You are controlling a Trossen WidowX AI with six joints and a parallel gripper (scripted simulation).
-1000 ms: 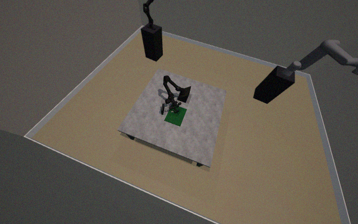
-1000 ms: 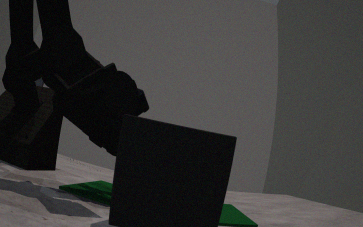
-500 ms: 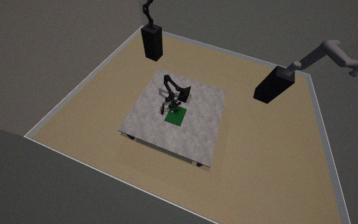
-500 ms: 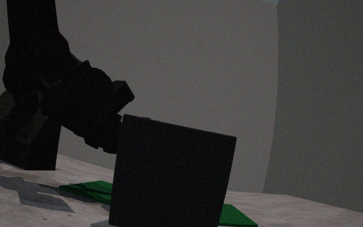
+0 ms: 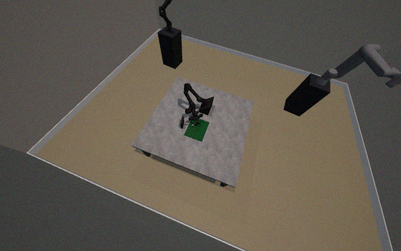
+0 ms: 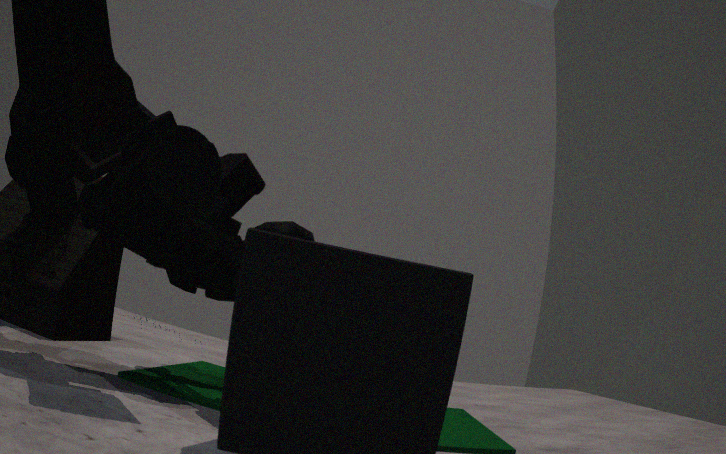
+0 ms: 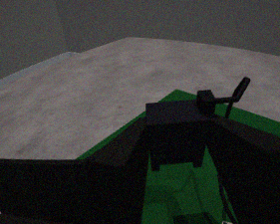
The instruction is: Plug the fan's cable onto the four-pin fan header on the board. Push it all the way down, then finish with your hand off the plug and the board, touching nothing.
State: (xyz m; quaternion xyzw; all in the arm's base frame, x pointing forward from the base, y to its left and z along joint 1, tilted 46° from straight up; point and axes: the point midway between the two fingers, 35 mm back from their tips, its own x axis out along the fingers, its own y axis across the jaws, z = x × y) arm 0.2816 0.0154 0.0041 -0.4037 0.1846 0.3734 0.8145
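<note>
The dark fan plug is 10 mm below my gripper tip. Also, from my gripper tip: green board (110 mm below, 30 mm ahead, 10 mm to the left); then fan header (100 mm below, 60 mm to the right, 10 mm ahead); then fan (180 mm to the right, 70 mm ahead, 40 mm below).
</note>
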